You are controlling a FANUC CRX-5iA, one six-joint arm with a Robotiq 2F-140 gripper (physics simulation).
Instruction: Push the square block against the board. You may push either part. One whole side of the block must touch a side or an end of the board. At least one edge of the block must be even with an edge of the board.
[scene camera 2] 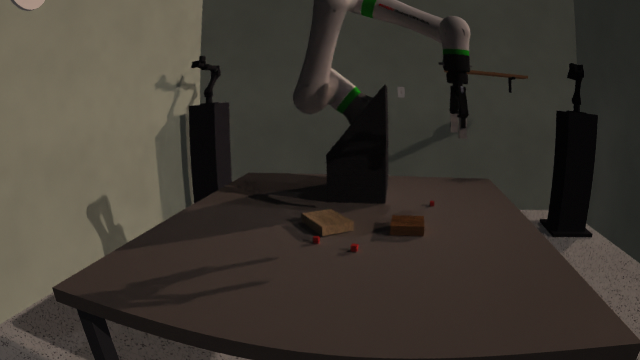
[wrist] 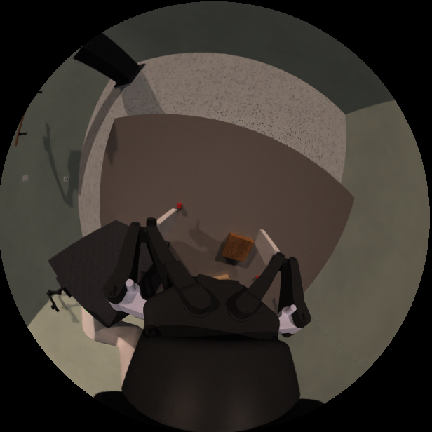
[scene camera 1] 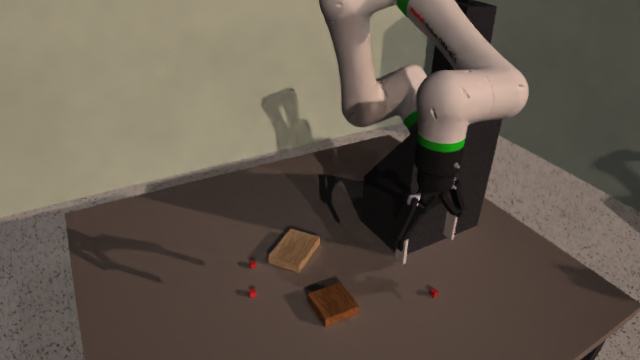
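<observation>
The dark reddish-brown square block lies flat on the table. The light wooden board lies flat, apart from the block and turned at a different angle, with a gap of bare table between them. In the wrist view a small part of the board shows; the gripper body hides the rest. My gripper is open wide and empty. It hangs high above the table, on the robot-base side of the block, touching neither part.
Two small red cubes lie near the board, on the side away from the robot base. Another red cube lies apart. The dark robot base stands on the table.
</observation>
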